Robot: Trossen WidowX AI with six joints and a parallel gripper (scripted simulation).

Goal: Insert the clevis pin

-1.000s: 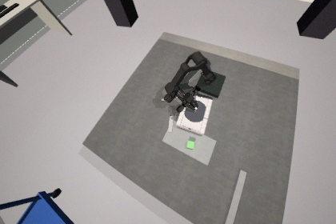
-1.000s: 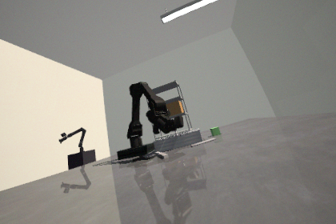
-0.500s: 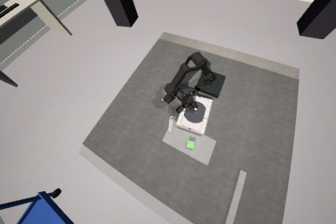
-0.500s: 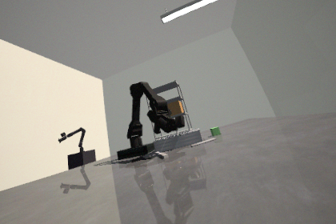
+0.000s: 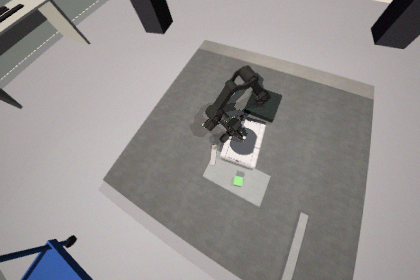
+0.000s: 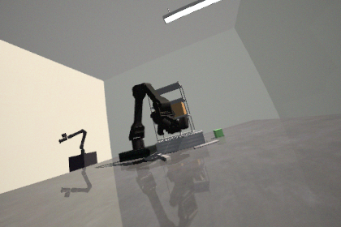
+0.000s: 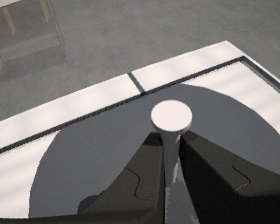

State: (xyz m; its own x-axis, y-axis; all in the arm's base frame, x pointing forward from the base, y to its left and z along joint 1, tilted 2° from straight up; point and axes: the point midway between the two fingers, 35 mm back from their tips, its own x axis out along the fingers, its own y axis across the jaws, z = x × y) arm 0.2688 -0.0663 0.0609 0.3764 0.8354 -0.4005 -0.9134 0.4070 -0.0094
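My gripper tip is now 4 cm above the steel tray and 1 cm past it. From my gripper tip the other things lie so: dark aluminium disc: 3 cm below; then green block: 21 cm ahead, 7 cm below, 2 cm to the left; then steel clevis pin: 1 cm below.
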